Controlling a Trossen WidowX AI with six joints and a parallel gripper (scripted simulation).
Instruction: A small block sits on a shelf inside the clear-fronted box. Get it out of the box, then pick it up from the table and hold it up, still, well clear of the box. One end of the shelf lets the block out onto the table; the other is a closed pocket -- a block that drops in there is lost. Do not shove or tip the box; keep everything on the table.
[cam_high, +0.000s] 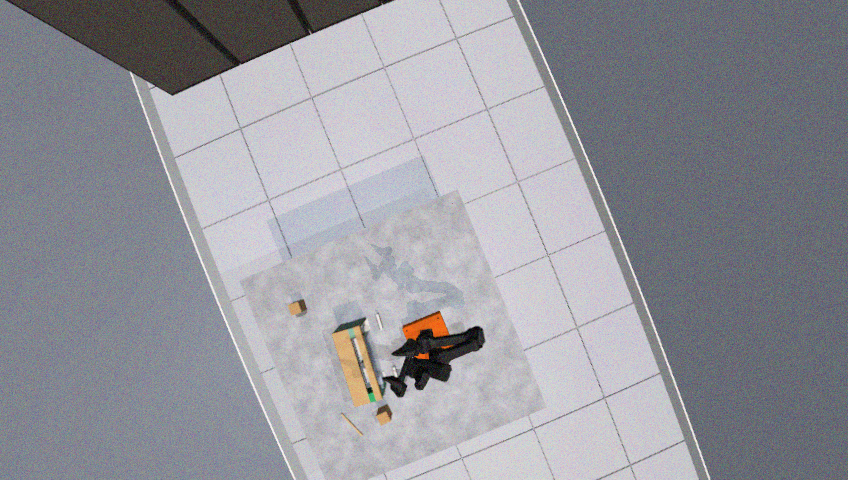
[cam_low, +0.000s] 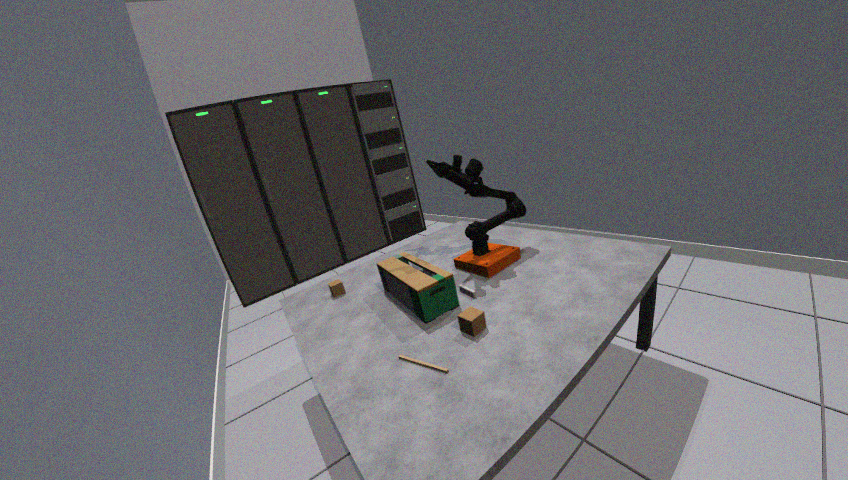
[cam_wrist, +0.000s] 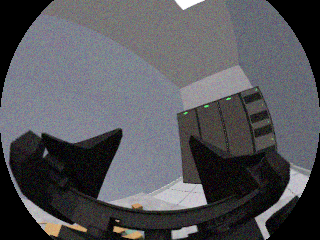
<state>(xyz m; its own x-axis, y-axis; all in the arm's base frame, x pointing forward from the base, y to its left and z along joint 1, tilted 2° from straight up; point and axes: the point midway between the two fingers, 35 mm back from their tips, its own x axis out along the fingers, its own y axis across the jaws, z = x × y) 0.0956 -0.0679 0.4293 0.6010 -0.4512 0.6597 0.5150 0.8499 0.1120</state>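
Right now the box is 20 cm ahead of my gripper tip, 15 cm to the left of it and 43 cm below it. Also, from my gripper tip: thin wooden stick: 38 cm ahead, 53 cm to the left, 49 cm below.
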